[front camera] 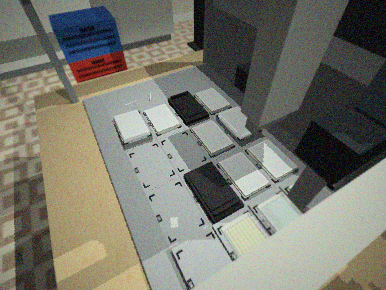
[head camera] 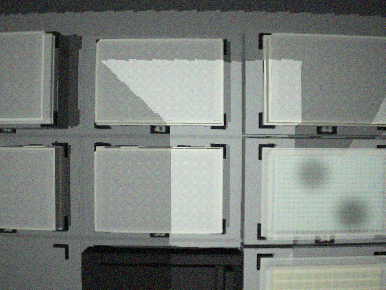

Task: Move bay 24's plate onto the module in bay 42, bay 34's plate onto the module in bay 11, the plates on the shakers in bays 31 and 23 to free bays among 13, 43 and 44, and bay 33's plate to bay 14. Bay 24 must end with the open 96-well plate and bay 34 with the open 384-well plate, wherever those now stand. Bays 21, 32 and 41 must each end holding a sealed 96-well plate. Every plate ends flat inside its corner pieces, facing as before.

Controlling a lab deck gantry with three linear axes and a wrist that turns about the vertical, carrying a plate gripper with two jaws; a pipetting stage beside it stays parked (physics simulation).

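Frame: origin at the robot's base, x ahead, y right, z down, level; millimetres.
Where they show: gripper, fingertip midpoint: (front camera: 311,192); robot's base, link origin: (front camera: 115,123).
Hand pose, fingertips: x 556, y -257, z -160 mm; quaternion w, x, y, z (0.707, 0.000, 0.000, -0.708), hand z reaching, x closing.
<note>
Each offset is from my fingertips to the top centre of the thing. "spot": to the spot under its first point.
The gripper (front camera: 307,192) hangs at the right above the far side of bay 34; one jaw shows, with no plate at it, and it looks open. The open yellow 96-well plate @[dx +0, dy +107, dz +131 mm] (front camera: 242,235) (head camera: 327,279) sits in bay 24. The open pale-teal 384-well plate @[dx +0, dy +0, dz +131 mm] (front camera: 279,211) (head camera: 330,195) sits in bay 34. A sealed plate @[dx -164, dy +0, dz +145 mm] (front camera: 245,175) (head camera: 132,190) lies in bay 33. Pale plates stand in bay 43 @[spot: dx -157, dy -103, dz +145 mm] (front camera: 272,159) (head camera: 160,85) and bay 44 @[spot: dx +5, dy -103, dz +131 mm] (head camera: 340,82). Bay 42's plate @[dx -329, dy -107, dz +126 mm] (front camera: 235,123) (head camera: 22,75) is raised on its module. Bay 44 is mostly hidden in the front view.
Black shakers @[spot: dx -150, dy +116, dz +136 mm] (front camera: 211,192) @[spot: dx -480, dy +4, dz +136 mm] (front camera: 188,107) (head camera: 160,272) carry no plates in bays 23 and 31. Other plates stand in bay 32 @[spot: dx -323, dy +1, dz +145 mm] (front camera: 212,136) (head camera: 25,187), bay 21 @[spot: dx -483, dy +107, dz +145 mm] (front camera: 162,118), bay 41 @[spot: dx -482, dy -101, dz +145 mm] (front camera: 212,100) and, raised, bay 11 @[spot: dx -480, dy +217, dz +125 mm] (front camera: 131,125). Bays 12, 13, 14 and 22 show bare corner pieces.
</note>
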